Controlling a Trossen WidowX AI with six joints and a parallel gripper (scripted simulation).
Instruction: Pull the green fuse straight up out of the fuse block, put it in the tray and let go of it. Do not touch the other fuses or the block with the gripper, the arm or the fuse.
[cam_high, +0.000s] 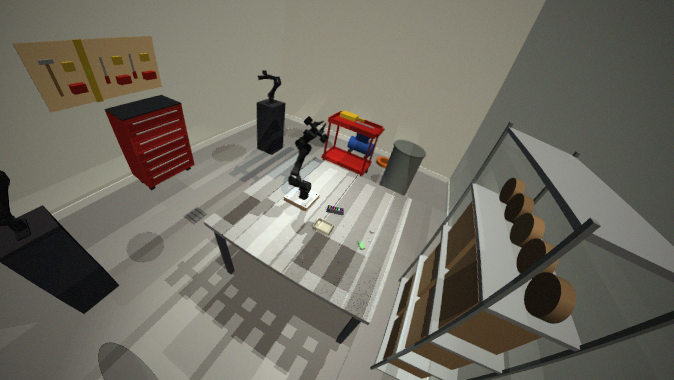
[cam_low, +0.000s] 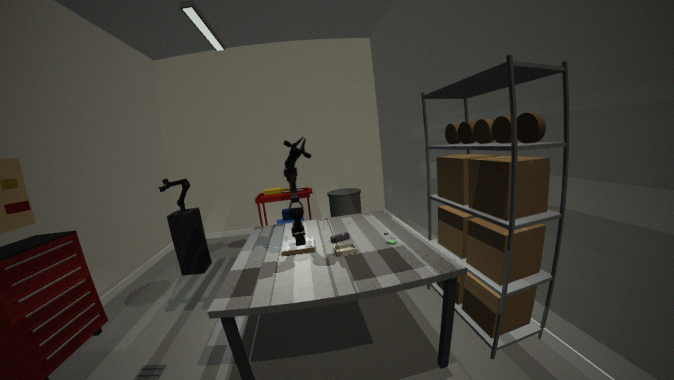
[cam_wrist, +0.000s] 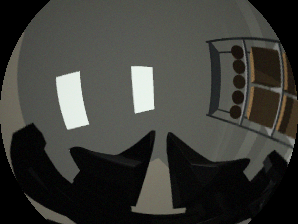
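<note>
Right now the green fuse is 18 cm ahead of my gripper tip, 9 cm to the left of it and 72 cm below it. Also, from my gripper tip: beige tray 17 cm ahead, 11 cm to the right, 74 cm below.
</note>
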